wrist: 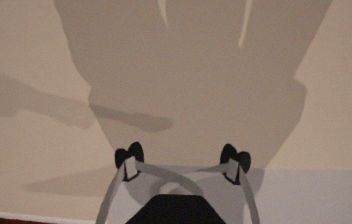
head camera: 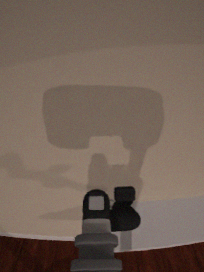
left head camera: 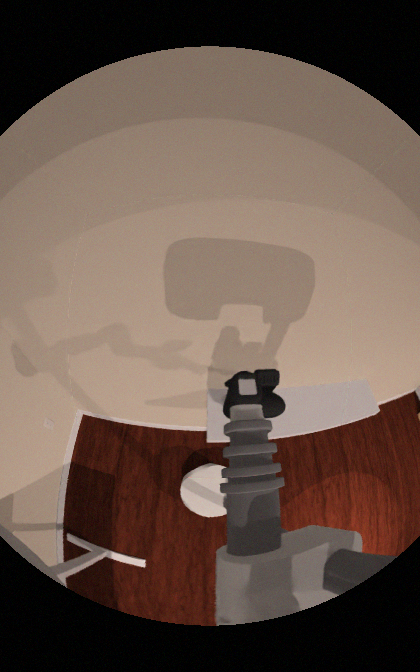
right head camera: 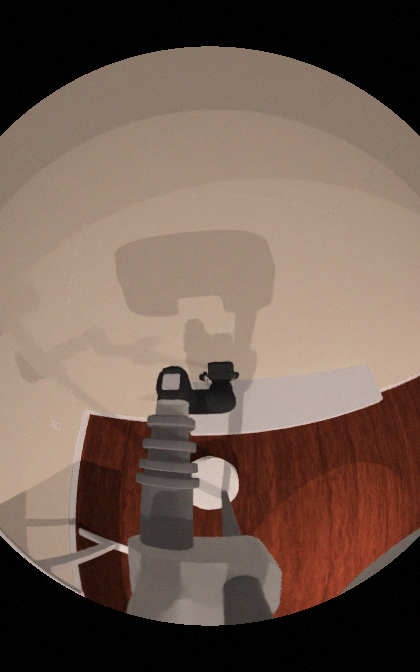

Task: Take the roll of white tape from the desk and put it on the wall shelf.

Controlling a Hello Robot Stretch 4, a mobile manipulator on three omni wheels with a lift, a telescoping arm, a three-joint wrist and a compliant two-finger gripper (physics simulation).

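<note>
My gripper point(right head camera: 219, 376) point(wrist: 182, 155) is open, with a wide gap between its fingertips. It is over the left part of the pale grey wall shelf point(head camera: 170, 225) point(left head camera: 330, 402) point(right head camera: 310, 400) point(wrist: 310, 195). A light curved edge, which looks like the roll of white tape point(wrist: 165, 186), shows low between the fingers in the wrist view. It appears to lie on the shelf, mostly hidden behind the gripper body and finger bands. The tape cannot be made out in the head views, where the wrist covers that spot.
The beige wall point(left head camera: 240, 220) rises behind the shelf and carries the robot's shadow. Below is the dark red wooden floor point(left head camera: 150, 480) point(right head camera: 320, 490). A round white disc-shaped object point(left head camera: 200, 490) point(right head camera: 215, 482) is partly behind the arm. A white branching bar point(left head camera: 125, 557) is at the lower left.
</note>
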